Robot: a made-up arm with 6 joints. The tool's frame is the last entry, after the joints. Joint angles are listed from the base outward.
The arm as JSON. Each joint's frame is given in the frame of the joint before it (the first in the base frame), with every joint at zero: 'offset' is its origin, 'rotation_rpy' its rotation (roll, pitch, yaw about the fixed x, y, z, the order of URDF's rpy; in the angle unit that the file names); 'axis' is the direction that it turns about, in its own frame. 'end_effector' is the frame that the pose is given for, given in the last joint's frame.
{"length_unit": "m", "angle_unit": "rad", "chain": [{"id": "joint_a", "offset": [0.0, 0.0, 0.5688], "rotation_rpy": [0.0, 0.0, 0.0], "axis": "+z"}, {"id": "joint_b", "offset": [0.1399, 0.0, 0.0], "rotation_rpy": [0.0, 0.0, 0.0], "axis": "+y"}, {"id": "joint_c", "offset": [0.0, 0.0, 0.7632], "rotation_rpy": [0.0, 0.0, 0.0], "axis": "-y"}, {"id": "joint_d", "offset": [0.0, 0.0, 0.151], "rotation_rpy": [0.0, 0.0, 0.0], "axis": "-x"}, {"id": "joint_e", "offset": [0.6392, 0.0, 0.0], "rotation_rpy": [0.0, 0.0, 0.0], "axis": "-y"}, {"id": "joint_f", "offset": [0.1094, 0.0, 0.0], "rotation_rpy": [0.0, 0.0, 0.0], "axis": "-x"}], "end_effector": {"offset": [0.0, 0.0, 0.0], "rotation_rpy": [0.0, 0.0, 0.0]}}
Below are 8 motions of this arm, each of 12 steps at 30 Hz.
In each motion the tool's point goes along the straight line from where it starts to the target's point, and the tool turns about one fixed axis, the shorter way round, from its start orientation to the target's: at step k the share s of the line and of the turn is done. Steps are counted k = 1, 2, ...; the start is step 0. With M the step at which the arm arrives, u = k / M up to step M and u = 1 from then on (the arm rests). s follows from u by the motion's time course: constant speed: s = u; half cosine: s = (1 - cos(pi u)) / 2; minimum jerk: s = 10 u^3 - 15 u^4 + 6 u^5.
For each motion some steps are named. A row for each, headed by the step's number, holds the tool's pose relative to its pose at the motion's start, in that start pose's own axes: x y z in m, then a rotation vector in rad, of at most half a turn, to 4 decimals.
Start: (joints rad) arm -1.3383 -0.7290 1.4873 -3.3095 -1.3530 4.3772
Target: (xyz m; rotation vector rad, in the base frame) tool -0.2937 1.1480 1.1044 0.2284 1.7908 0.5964
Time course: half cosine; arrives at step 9
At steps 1, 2, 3, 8, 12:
1: 0.0108 -0.0074 0.0047 -0.0060 -0.0029 -0.0178
2: 0.0419 -0.0287 0.0182 -0.0234 -0.0112 -0.0689
3: 0.0895 -0.0613 0.0389 -0.0500 -0.0240 -0.1474
8: 0.3473 -0.2378 0.1507 -0.1939 -0.0932 -0.5716
12: 0.3581 -0.2452 0.1554 -0.2000 -0.0961 -0.5894

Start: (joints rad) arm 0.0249 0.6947 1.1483 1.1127 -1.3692 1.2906
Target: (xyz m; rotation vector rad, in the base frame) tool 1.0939 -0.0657 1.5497 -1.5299 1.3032 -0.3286
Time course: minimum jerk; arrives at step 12
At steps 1, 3, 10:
1: -0.0002 0.0003 -0.0003 0.0014 -0.0002 0.0005
3: -0.0039 0.0053 -0.0060 0.0276 -0.0051 0.0092
10: -0.0366 0.0495 -0.0560 0.2569 -0.0473 0.0858

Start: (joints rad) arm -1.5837 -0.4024 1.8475 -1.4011 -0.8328 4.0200
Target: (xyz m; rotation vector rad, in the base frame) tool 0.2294 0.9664 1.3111 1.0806 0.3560 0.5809
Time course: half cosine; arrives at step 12
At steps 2, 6, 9, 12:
2: -0.0050 -0.0293 -0.0179 -0.0113 0.0283 -0.0355
6: -0.0373 -0.2183 -0.1336 -0.0841 0.2110 -0.2652
9: -0.0637 -0.3727 -0.2281 -0.1436 0.3602 -0.4527
12: -0.0747 -0.4367 -0.2672 -0.1683 0.4220 -0.5303

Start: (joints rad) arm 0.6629 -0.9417 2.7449 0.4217 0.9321 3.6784
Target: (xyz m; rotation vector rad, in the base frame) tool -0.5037 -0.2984 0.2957 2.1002 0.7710 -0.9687
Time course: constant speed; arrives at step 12
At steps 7, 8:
7: 0.0656 0.1652 -0.1626 0.1877 0.2135 0.4758
8: 0.0750 0.1888 -0.1859 0.2145 0.2441 0.5438

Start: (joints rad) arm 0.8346 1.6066 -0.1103 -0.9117 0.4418 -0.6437
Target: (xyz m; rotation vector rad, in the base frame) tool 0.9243 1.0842 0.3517 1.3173 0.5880 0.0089
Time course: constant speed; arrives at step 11
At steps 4, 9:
4: -0.1811 0.1878 0.0464 0.1754 -0.0277 0.3323
9: -0.4074 0.4227 0.1043 0.3946 -0.0624 0.7476

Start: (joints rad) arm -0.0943 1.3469 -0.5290 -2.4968 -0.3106 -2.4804
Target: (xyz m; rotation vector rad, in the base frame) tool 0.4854 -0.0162 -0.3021 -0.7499 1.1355 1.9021
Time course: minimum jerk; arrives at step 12
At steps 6, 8, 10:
6: 0.1464 0.1518 -0.0685 -0.2721 -0.0591 0.2693
8: 0.2314 0.2399 -0.1083 -0.4300 -0.0934 0.4256
10: 0.2825 0.2928 -0.1322 -0.5248 -0.1140 0.5195

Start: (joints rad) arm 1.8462 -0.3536 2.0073 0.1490 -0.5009 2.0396
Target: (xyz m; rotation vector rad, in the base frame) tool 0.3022 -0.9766 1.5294 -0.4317 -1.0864 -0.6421
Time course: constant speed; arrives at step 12
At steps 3, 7, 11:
3: -0.0259 -0.0690 -0.0547 -0.1110 0.0395 0.0190
7: -0.0605 -0.1609 -0.1276 -0.2591 0.0922 0.0442
11: -0.0950 -0.2528 -0.2005 -0.4071 0.1448 0.0695

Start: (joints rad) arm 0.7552 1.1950 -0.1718 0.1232 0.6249 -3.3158
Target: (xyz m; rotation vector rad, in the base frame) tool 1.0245 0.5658 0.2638 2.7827 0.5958 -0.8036
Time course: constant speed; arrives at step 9
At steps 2, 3, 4, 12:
2: -0.0294 0.0639 -0.0074 0.0143 0.0391 0.0783
3: -0.0441 0.0959 -0.0111 0.0214 0.0586 0.1175
4: -0.0588 0.1279 -0.0148 0.0285 0.0781 0.1567
12: -0.1324 0.2877 -0.0334 0.0642 0.1758 0.3526

